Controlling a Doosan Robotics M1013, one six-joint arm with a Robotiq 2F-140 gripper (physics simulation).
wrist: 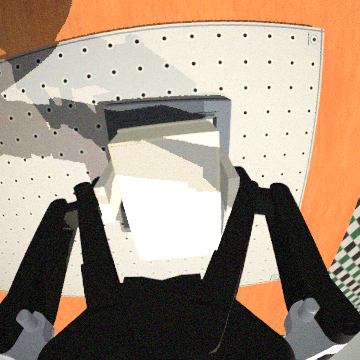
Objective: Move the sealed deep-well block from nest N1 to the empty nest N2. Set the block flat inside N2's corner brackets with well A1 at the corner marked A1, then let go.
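Frame: origin at the arm's base, x back, y left, z down, level; centimetres.
Seen in the pictures: gripper, between the fingertips: (168,160).
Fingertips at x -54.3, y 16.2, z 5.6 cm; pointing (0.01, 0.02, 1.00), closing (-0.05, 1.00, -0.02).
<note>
A point is followed by its place in that frame.
The sealed deep-well block (170,200) {x -56.3, y 16.1, z 1.6 cm} is pale with a white, brightly lit top. It is held between the finger pads of my gripper (167,187) {x -54.3, y 16.2, z 5.6 cm}, which is shut on it. A dark grey nest (224,120) {x -51.3, y 22.0, z 6.6 cm} shows behind and under the block, its far edge and right side in view. The block covers much of this nest, and a shadow lies over the nest's far part. I cannot tell the height of the block over the nest. The A1 marks and most corner brackets are hidden or too dark to read.
The nest is on a white perforated board (280,100) {x -49.9, y 28.4, z 7.7 cm} with rows of small holes. The board lies on an orange table top (340,100) {x -50.3, y 37.5, z 9.1 cm}. Shadows fall across the board's left side. A green, white and black checkered floor (350,260) shows at the right edge.
</note>
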